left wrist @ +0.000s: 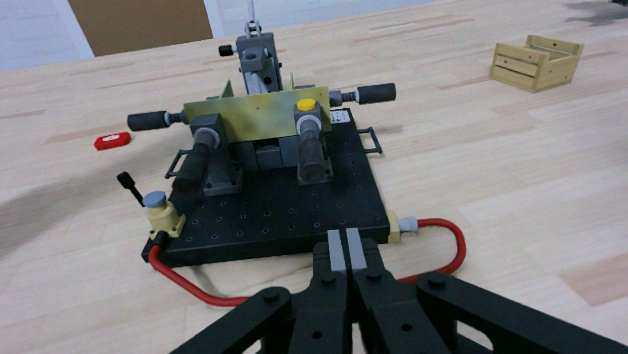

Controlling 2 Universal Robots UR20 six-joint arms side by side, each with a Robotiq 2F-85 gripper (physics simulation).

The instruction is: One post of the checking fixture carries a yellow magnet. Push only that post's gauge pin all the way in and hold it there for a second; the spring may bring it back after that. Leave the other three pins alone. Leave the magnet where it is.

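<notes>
The checking fixture has a black perforated base (295, 220) with grey posts around a yellow-green sheet part (257, 112). The yellow magnet (306, 104) sits on top of the front right post (322, 155). That post's gauge pin has a dark grip (312, 159) that points toward the camera. The other pins' grips show at the front left (191, 170), the far left (147, 120) and the far right (376, 93). My left gripper (343, 247) is shut and empty, in front of the fixture's near edge, apart from the magnet post's pin. My right gripper is not in view.
A toggle clamp (259, 57) stands at the fixture's back. A red hose (456, 240) loops around the near side. A beige valve (162, 218) with a black lever sits at the near left corner. A red tag (112, 141) lies left, a wooden crate (535, 67) back right.
</notes>
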